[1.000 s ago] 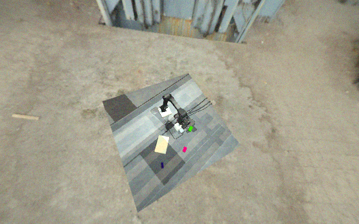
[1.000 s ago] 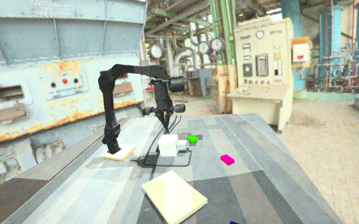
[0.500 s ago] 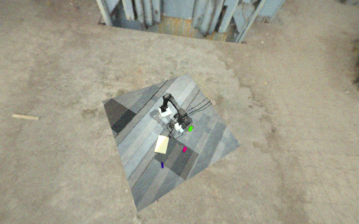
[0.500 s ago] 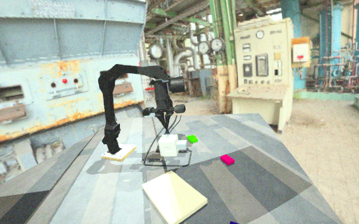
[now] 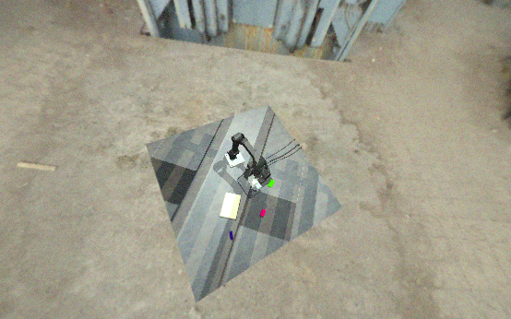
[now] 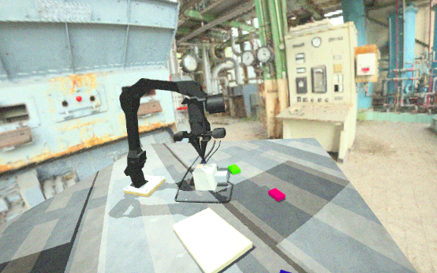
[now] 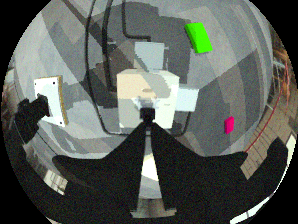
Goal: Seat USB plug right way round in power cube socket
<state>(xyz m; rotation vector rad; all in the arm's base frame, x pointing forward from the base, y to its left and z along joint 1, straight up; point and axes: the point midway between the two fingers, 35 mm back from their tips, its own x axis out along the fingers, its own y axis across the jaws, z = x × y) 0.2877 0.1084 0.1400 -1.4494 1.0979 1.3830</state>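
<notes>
My gripper tip is now 2 cm above the dark USB plug. The rest, counted from my gripper tip: green block (6 cm ahead, 14 cm to the left, 12 cm below); magenta block (27 cm ahead, 1 cm to the right, 12 cm below); cream flat pad (14 cm ahead, 24 cm to the right, 12 cm below).
</notes>
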